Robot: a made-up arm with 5 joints.
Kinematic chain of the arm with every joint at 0, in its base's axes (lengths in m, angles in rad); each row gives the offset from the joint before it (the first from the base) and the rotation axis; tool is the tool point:
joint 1: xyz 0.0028 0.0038 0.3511 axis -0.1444 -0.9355 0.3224
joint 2: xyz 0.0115 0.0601 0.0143 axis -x
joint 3: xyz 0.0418 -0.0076 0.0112 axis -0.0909 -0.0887 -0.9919
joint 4: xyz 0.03 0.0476 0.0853 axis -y
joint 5: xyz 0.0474 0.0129 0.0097 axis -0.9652 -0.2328 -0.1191
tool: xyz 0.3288 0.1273 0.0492
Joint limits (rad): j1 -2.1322..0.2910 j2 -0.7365..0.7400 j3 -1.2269..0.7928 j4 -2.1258..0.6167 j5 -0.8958..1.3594
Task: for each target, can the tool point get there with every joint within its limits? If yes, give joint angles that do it. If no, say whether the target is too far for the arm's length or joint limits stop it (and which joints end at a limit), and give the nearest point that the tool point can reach.
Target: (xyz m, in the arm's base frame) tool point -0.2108 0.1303 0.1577
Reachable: yes | joints -0.6405 0.4922 -0.7454 -1.7275 0.2035
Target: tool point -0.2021 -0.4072 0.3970
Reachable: no: joint limits stop it (at a limit: joint 2, joint 3, joint 4, joint 5) | nearest point -0.1914 -0.1502 0.2888 | short by 0.279 m
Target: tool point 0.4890 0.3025 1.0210
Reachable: no: too far | nearest point 0.3203 0.2146 0.7789 | short by 0.308 m
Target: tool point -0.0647 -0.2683 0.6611
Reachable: no: joint limits stop it (at a limit: joint 2, joint 3, joint 4, joint 5) | nearest point -0.0341 -0.0697 0.5931 | short by 0.212 m
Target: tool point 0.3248 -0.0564 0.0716
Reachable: yes | joints -0.4310 0.3533 0.5730 -0.8530 0.7195
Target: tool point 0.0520 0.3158 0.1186
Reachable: yes | joints -0.4296 -0.1654 -0.3138 -1.4086 0.8037
